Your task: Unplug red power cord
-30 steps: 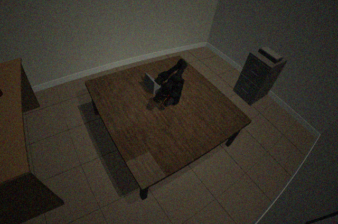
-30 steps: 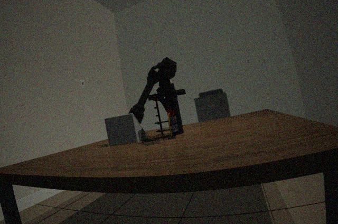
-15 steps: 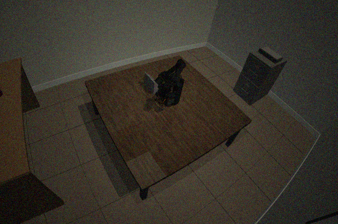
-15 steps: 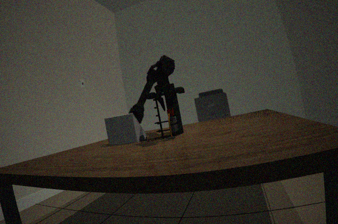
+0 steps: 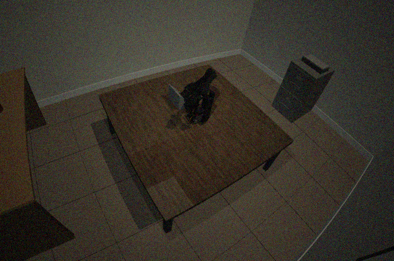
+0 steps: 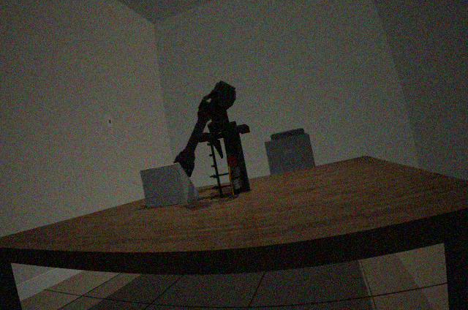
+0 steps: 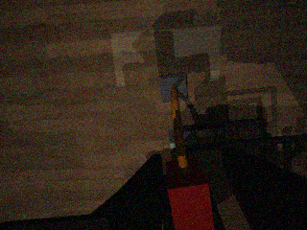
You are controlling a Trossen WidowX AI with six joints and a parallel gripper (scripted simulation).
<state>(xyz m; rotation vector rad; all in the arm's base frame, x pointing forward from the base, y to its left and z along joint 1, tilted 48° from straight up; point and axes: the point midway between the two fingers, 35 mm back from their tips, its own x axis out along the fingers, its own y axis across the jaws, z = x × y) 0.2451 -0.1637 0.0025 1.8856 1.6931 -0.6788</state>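
Right now my gripper tip is 6 cm to the right of the red plug and 1 cm above it.
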